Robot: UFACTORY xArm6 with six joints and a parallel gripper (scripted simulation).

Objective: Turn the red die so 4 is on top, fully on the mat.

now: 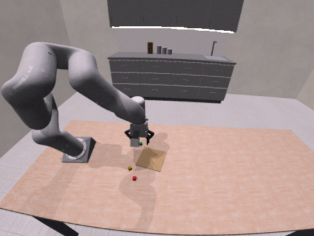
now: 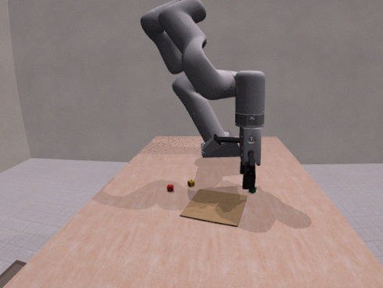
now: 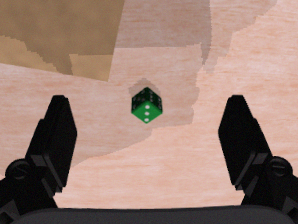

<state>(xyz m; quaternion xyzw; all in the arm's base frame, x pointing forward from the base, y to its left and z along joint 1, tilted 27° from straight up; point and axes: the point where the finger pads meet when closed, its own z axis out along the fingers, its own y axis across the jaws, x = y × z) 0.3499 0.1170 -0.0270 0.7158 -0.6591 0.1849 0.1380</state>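
My hand is 2 cm to the right of the green die and 4 cm above it. The rest, counted from my hand: red die: 2 cm ahead, 22 cm to the right, 4 cm below; then yellow die: 2 cm behind, 16 cm to the right, 4 cm below; then mat: 8 cm ahead, 8 cm to the right, 4 cm below.
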